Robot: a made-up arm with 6 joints. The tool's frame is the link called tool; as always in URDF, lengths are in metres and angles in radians. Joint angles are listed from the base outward.
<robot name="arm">
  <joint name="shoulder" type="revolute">
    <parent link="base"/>
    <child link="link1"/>
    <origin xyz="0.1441 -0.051 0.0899" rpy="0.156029 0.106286 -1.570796"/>
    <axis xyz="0 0 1"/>
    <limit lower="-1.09" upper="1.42"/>
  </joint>
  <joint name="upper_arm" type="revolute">
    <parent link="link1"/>
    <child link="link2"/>
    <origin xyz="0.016 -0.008 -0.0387" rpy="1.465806 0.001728 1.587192"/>
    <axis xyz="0 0 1"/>
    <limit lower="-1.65" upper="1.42"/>
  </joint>
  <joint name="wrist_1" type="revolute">
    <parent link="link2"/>
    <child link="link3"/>
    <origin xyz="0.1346 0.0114 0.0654" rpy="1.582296 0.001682 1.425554"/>
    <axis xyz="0 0 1"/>
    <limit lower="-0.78" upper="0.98"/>
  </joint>
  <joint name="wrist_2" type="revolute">
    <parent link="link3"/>
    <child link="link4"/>
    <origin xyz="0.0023 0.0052 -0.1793" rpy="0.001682 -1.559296 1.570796"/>
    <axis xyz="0 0 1"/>
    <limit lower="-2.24" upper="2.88"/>
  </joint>
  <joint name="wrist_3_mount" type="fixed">
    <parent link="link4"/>
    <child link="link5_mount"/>
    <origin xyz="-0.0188 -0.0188 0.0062"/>
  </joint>
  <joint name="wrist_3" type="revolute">
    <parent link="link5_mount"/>
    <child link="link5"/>
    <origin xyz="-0.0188 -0.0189 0.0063" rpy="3.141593 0 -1.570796"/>
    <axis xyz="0 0 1"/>
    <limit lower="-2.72" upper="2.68"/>
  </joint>
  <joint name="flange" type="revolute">
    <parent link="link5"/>
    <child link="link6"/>
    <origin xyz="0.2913 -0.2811 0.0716" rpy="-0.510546 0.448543 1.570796"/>
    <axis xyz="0 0 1"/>
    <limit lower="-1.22" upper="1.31"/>
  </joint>
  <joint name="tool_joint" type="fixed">
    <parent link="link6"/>
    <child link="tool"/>
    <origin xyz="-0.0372 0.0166 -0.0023" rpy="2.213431 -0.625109 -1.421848"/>
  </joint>
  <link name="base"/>
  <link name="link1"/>
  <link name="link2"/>
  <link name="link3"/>
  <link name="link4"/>
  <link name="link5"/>
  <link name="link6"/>
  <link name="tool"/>
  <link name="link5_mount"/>
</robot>
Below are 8 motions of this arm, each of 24 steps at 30 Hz.
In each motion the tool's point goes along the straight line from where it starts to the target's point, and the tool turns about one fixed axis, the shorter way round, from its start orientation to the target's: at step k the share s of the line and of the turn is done. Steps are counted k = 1, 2, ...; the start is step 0. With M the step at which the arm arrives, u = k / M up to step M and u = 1 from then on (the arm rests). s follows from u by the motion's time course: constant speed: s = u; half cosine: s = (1 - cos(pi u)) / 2; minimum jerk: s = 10 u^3 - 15 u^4 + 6 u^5.
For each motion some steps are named. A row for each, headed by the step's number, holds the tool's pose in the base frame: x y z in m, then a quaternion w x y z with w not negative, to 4 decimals.
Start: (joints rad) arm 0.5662 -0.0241 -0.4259 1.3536 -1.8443 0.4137
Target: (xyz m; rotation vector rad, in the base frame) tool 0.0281 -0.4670 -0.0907 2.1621 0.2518 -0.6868
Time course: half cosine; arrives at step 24
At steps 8, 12, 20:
8: -0.0040 -0.4617 -0.0798 0.4136 0.9044 -0.0370 -0.0981
12: 0.0067 -0.4635 -0.0834 0.4169 0.8951 0.0089 -0.1576
20: 0.0252 -0.4665 -0.0897 0.4171 0.8669 0.0881 -0.2583

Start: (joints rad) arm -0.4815 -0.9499 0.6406 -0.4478 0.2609 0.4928
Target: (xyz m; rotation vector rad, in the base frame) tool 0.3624 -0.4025 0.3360 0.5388 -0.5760 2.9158
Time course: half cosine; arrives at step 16
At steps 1, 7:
1: 0.1841 -0.5463 0.2472 0.1599 0.1191 -0.4577 0.8665
7: 0.2548 -0.4893 0.2824 0.1218 0.1441 -0.3555 0.9154

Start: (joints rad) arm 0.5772 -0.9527 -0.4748 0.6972 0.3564 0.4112
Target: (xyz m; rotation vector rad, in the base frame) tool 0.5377 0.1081 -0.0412 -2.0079 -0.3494 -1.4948
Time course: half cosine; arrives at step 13
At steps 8, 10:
8: 0.5367 0.1130 -0.0449 0.2958 -0.7539 -0.1536 -0.5661
10: 0.5373 0.1100 -0.0426 0.2998 -0.7560 -0.1403 -0.5647

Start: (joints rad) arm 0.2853 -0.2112 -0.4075 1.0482 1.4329 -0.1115
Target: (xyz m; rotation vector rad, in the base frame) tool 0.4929 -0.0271 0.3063 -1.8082 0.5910 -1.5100
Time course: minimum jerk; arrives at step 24
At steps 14, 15, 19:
14: 0.4451 0.0020 0.3609 0.4016 -0.6048 0.1387 -0.6736
15: 0.4549 -0.0040 0.3496 0.3916 -0.6254 0.1575 -0.6563
19: 0.4840 -0.0217 0.3165 0.3595 -0.6818 0.2118 -0.6009

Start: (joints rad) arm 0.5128 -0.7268 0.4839 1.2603 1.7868 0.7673
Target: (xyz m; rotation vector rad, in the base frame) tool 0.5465 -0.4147 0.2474 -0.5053 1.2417 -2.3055
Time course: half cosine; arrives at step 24
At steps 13, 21, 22, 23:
13: 0.5719 -0.3214 0.2855 0.2677 -0.1804 0.3451 -0.8813
21: 0.5487 -0.4065 0.2507 0.2381 -0.1839 0.4434 -0.8443
22: 0.5475 -0.4110 0.2489 0.2365 -0.1841 0.4484 -0.8421
23: 0.5468 -0.4138 0.2478 0.2355 -0.1841 0.4515 -0.8407

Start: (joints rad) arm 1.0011 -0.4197 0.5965 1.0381 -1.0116 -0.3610
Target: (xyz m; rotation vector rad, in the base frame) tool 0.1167 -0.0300 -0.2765 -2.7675 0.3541 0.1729
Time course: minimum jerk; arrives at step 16
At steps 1, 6, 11, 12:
1: 0.1064 -0.0994 -0.2495 0.1019 0.9533 -0.1074 -0.2631
6: 0.1092 -0.0804 -0.2569 0.0267 0.9707 -0.1135 -0.2099
11: 0.1148 -0.0425 -0.2716 0.1233 -0.9798 0.1227 0.0986
12: 0.1156 -0.0372 -0.2737 0.1442 -0.9783 0.1236 0.0827

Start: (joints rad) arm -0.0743 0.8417 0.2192 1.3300 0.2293 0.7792
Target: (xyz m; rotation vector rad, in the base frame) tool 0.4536 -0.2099 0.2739 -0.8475 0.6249 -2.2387
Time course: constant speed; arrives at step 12
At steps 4, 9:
4: 0.4525 -0.2154 0.2833 0.2748 -0.2376 0.1781 -0.9145
9: 0.4532 -0.2120 0.2774 0.3084 -0.2920 0.2164 -0.8791

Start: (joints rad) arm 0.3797 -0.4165 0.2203 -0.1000 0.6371 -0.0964
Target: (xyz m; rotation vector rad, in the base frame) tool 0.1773 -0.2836 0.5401 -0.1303 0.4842 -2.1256
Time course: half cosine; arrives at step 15
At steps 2, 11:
2: 0.3415 -0.2097 0.5050 0.5432 -0.2288 0.2139 -0.7790
11: 0.2057 -0.2708 0.5340 0.4766 -0.0838 0.2004 -0.8519

